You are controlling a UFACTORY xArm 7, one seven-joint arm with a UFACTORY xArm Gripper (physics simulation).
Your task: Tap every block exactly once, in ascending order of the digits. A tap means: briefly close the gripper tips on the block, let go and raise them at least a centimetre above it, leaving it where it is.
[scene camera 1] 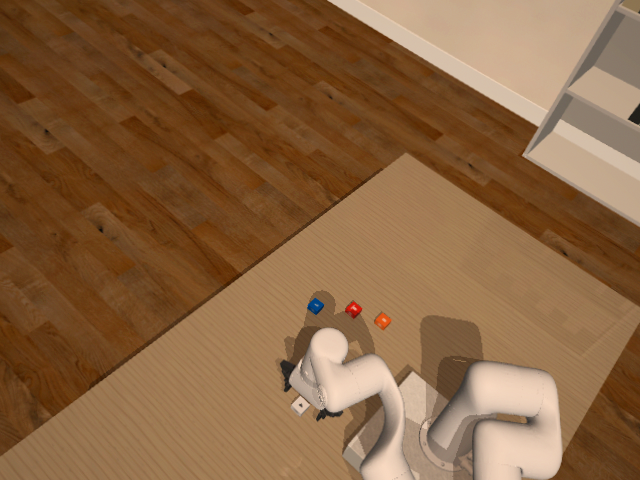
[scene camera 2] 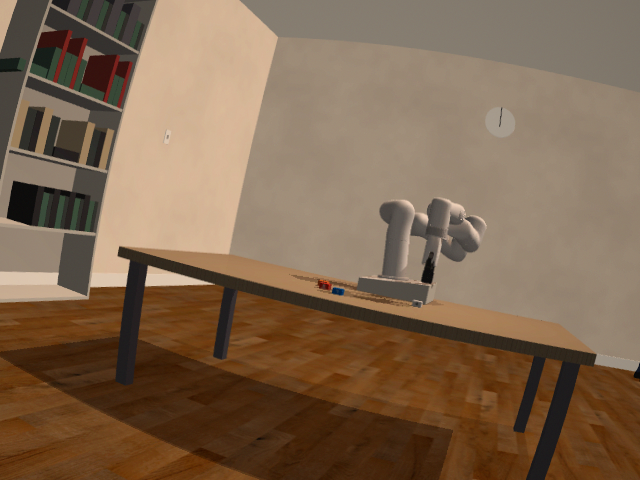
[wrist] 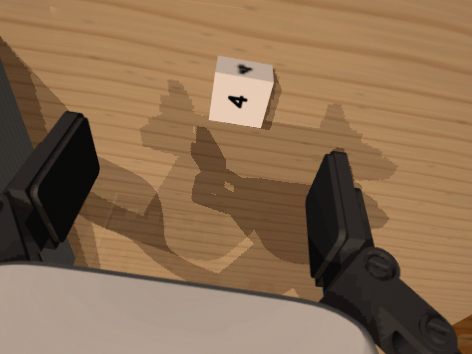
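A white block [scene camera 1: 299,405] [scene camera 2: 417,303] [wrist: 241,100] with a black 4 stands on the table. My gripper [scene camera 1: 305,400] [scene camera 2: 428,273] [wrist: 205,158] is open and empty, raised above the table. In the wrist view the white block lies beyond the fingertips, between their lines and apart from both. A blue block [scene camera 1: 315,305] [scene camera 2: 338,291], a red block [scene camera 1: 353,309] [scene camera 2: 325,285] and an orange block [scene camera 1: 382,320] sit in a loose row farther off. Their digits are too small to read in the scene views. In scene camera 2 the red and orange blocks overlap.
The wooden table [scene camera 1: 206,361] [scene camera 2: 491,326] [wrist: 400,30] bears the blocks and the robot's light base block [scene camera 1: 412,384] [scene camera 2: 392,289], which is close to the gripper. The arm bends back over that base. A bookshelf [scene camera 1: 571,91] [scene camera 2: 74,93] stands on the floor away from the table.
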